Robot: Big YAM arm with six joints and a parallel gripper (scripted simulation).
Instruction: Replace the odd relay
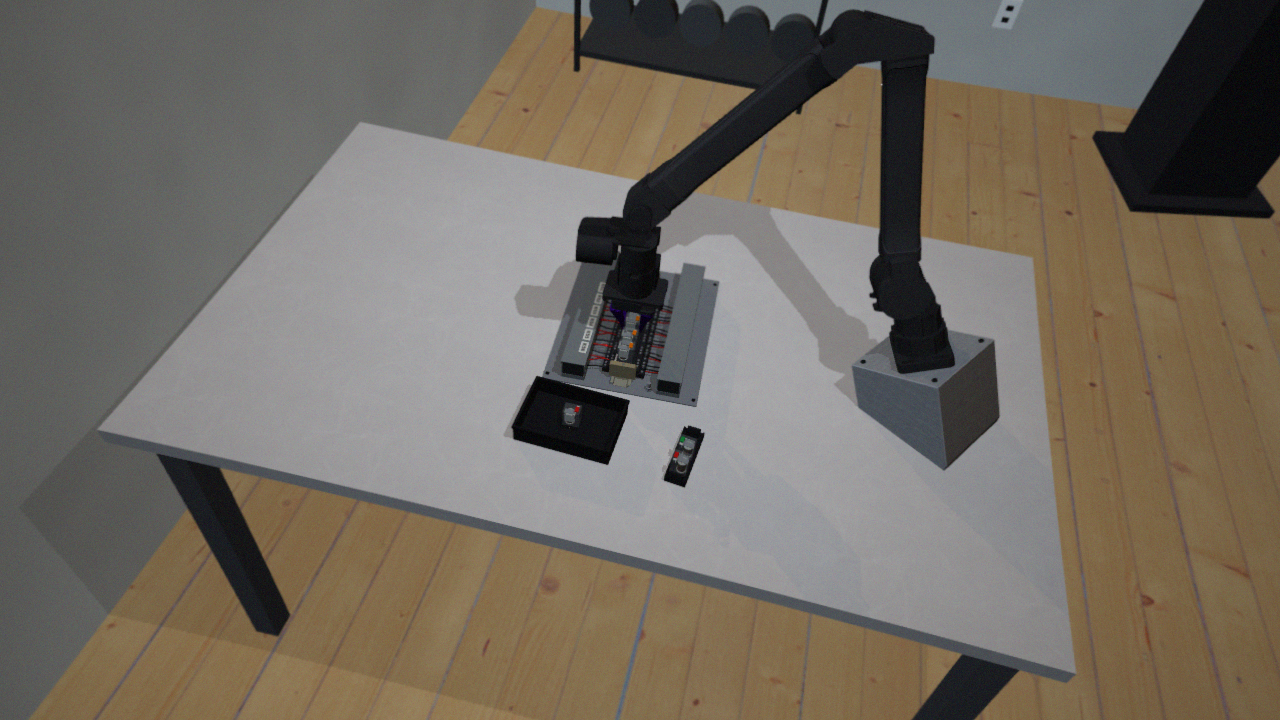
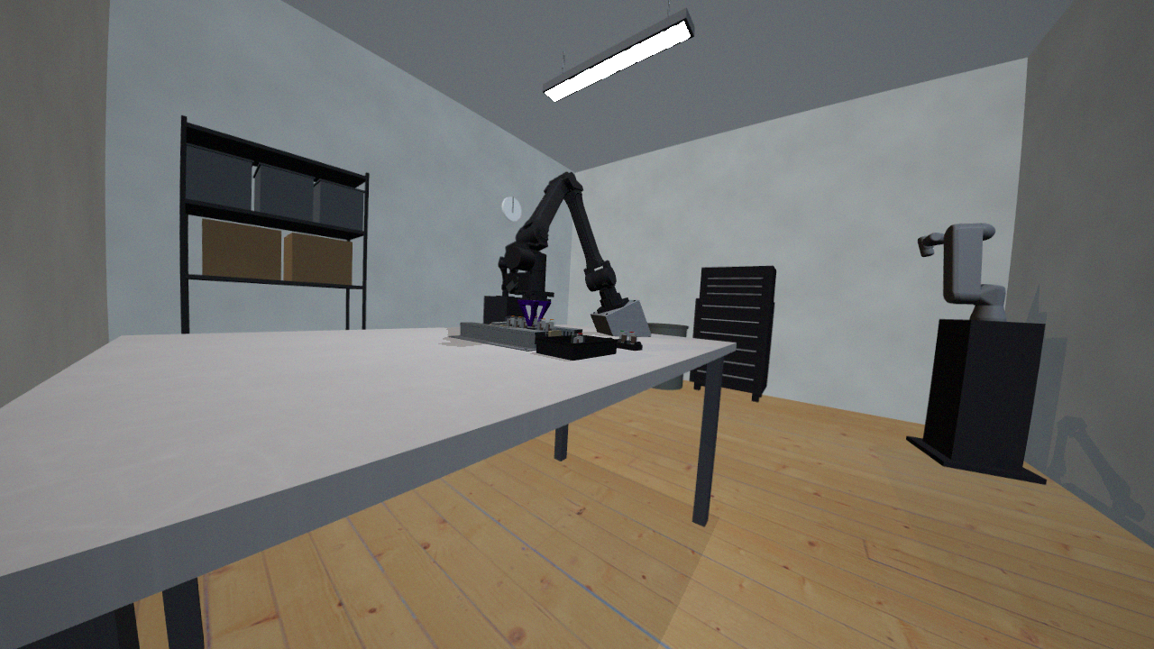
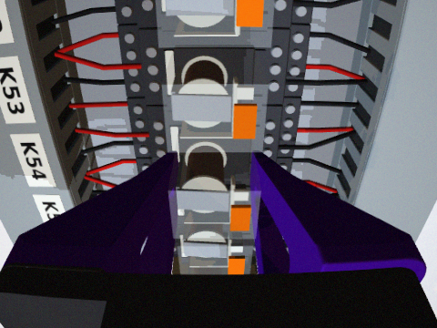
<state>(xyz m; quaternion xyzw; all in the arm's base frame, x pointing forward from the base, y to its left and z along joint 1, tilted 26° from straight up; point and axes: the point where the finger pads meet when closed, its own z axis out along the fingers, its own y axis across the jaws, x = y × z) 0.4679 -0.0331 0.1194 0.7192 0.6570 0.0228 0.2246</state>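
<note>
Right now the grey panel is 10 mm behind my hand, 50 mm to the right of it and 50 mm below it.
</note>
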